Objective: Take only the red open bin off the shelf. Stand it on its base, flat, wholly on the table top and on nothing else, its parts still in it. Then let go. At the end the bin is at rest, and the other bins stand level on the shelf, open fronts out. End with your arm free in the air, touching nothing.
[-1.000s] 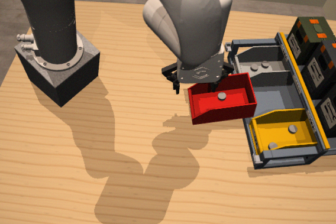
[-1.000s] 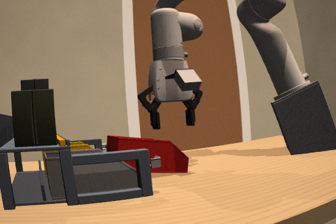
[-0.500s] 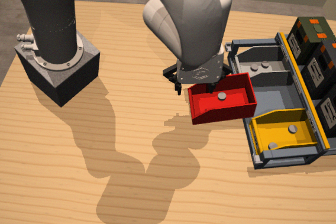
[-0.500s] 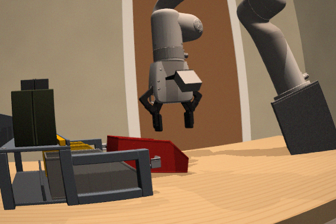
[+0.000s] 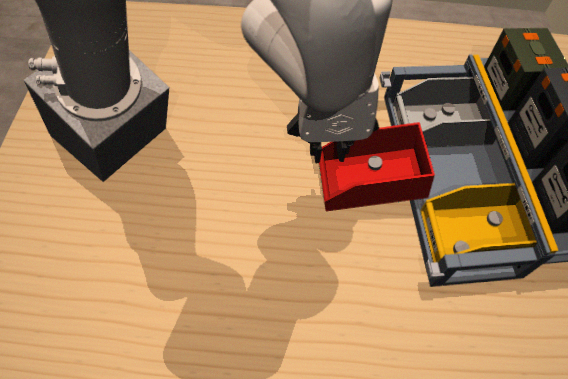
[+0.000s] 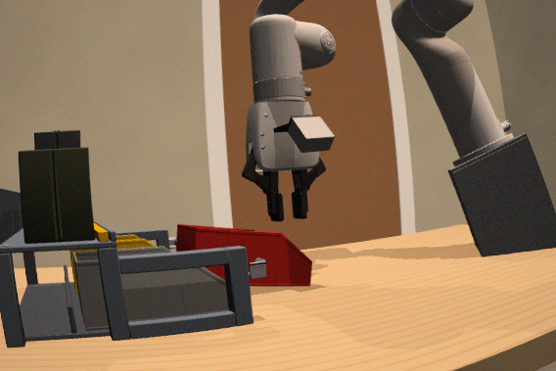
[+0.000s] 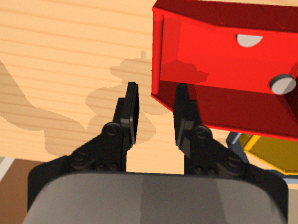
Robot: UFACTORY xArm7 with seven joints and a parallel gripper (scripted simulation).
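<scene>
Right now my hand is 8 cm short of the red open bin, 7 cm above it and 1 cm to the left of it. Also, from my hand: dark box: 35 cm ahead, 9 cm to the left, 4 cm above; yellow open bin: 23 cm ahead, 13 cm to the right, 7 cm below.
</scene>
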